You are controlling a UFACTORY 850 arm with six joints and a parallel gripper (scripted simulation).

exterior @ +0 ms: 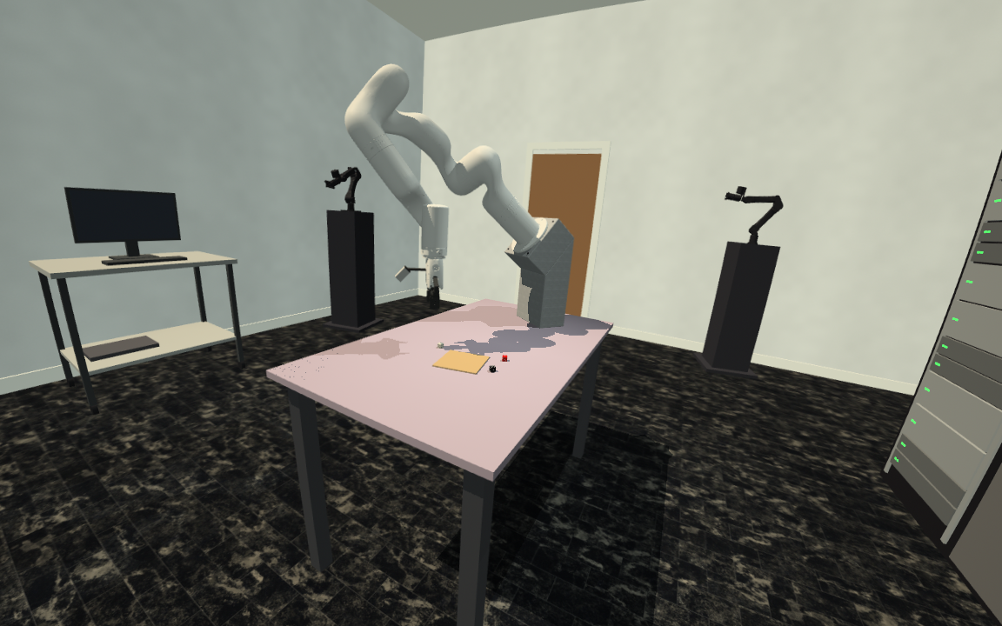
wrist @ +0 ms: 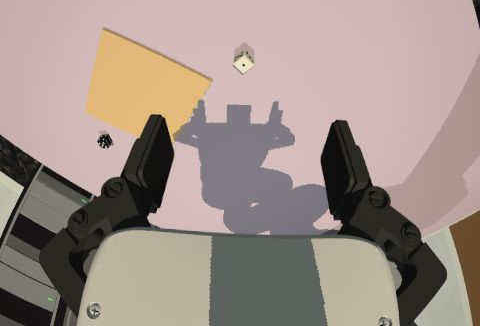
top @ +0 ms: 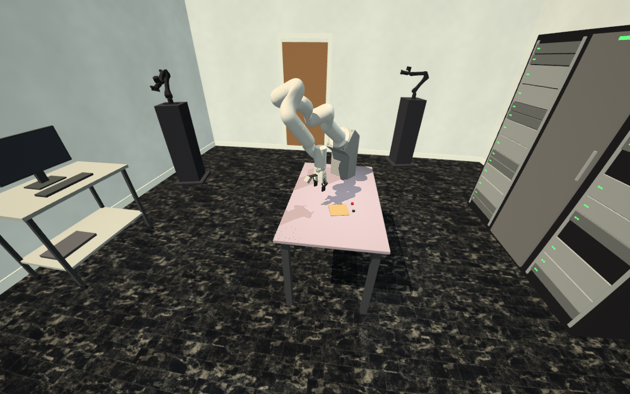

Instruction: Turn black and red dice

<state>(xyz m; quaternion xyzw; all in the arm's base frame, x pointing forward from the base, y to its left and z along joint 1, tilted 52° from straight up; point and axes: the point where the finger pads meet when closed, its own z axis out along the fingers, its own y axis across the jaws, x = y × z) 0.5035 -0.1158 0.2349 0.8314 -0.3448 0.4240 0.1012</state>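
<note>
Now: the white die 10 mm behind my hand, 30 mm to the left of it and 150 mm below it. From my hand the other things lie so: mat: 80 mm ahead, 140 mm to the left, 160 mm below; then red die: 10 mm ahead, 260 mm to the left, 150 mm below; then black die: 110 mm ahead, 250 mm to the left, 150 mm below.
</note>
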